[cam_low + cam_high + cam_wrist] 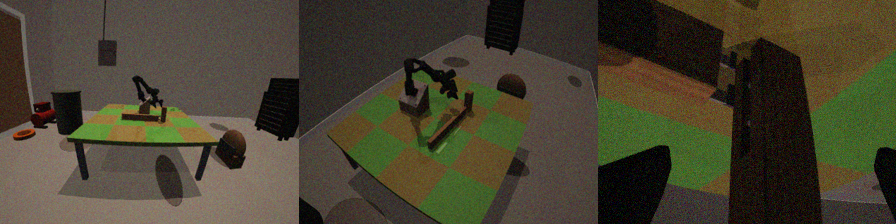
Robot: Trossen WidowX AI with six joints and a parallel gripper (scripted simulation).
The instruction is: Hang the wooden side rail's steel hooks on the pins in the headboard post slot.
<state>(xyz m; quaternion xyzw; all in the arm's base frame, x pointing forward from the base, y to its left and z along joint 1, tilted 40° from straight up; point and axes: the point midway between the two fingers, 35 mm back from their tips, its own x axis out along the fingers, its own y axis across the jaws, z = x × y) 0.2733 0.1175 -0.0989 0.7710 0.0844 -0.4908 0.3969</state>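
My gripper tip is 7 cm short of the headboard post, 5 cm to the right of it and 6 cm above it.
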